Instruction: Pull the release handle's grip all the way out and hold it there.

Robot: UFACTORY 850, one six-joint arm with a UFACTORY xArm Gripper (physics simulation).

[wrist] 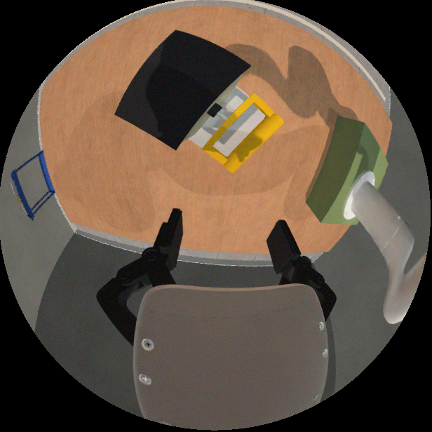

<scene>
A grey base plate [237,131]: 32 cm from the lens.
</scene>
